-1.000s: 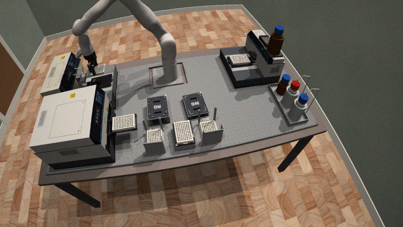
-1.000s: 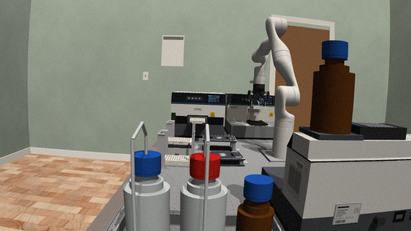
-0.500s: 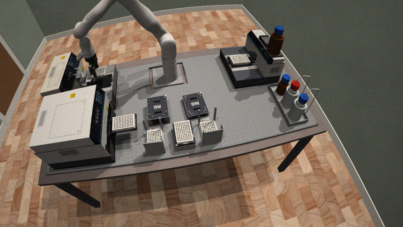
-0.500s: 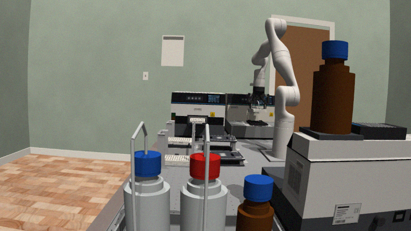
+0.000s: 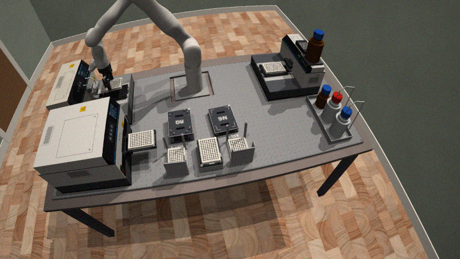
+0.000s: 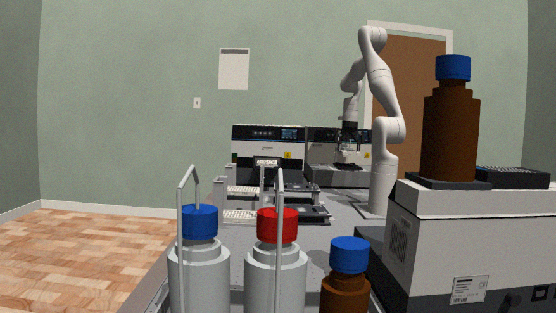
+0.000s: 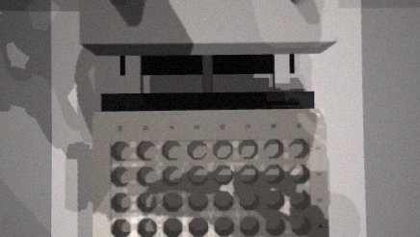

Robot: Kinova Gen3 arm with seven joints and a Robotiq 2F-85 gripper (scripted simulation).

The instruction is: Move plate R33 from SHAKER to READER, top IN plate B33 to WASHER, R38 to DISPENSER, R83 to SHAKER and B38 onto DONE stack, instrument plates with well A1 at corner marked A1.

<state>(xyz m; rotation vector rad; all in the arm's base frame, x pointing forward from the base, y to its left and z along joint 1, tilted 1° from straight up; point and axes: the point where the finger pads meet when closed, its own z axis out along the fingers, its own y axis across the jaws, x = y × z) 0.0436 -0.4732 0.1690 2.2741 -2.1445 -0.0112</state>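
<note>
The washer nest is 80 mm below my hand. Round my hand: washer head: 100 mm to the right, 10 mm ahead; dark reader tray: 370 mm ahead, 200 mm to the left, 60 mm below; reader housing: 390 mm ahead, 90 mm to the right, 70 mm above.
</note>
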